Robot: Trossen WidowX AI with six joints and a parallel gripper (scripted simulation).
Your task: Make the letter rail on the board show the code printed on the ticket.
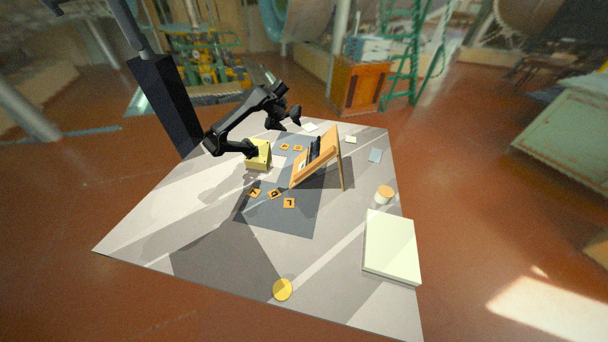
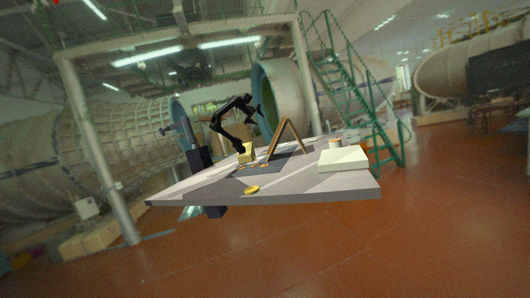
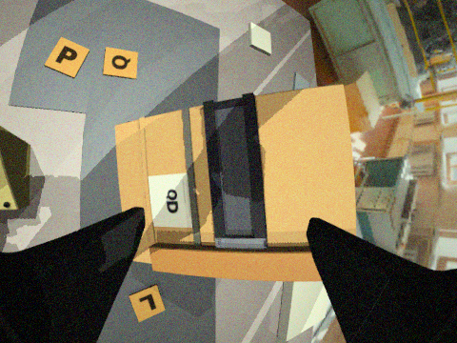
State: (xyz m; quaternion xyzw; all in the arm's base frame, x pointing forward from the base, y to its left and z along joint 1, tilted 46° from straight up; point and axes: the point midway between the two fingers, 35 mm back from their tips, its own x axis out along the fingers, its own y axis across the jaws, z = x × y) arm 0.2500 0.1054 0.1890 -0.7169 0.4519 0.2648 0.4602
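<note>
Now: gripper tip 50 mm short of the white ticket, 20 mm to the left of it and 230 mm above it. Round my gripper tip: mat: 40 mm behind, 20 mm to the left, 310 mm below; cream block: 460 mm ahead, 390 mm to the right, 290 mm below; yellow disc: 20 mm ahead, 590 mm to the right, 300 mm below.
</note>
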